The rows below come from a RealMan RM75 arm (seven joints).
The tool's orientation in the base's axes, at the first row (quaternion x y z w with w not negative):
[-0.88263 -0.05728 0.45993 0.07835]
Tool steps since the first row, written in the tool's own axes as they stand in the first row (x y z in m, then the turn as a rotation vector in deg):
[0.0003 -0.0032 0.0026 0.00 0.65 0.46]
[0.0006 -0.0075 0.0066 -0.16 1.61 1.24]
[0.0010 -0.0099 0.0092 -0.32 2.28 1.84]
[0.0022 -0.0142 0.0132 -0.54 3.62 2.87]
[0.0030 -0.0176 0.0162 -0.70 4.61 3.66]
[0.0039 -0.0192 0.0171 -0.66 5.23 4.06]
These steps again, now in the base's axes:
[-0.0021 0.0034 -0.0011 -0.36 -0.60 -0.38]
[-0.0053 0.0080 -0.0028 -1.06 -1.50 -0.88]
[-0.0073 0.0107 -0.0041 -1.63 -2.13 -1.22]
[-0.0100 0.0154 -0.0065 -2.56 -3.40 -1.88]
[-0.0121 0.0192 -0.0082 -3.27 -4.33 -2.39]
[-0.0124 0.0210 -0.0091 -3.56 -4.90 -2.76]

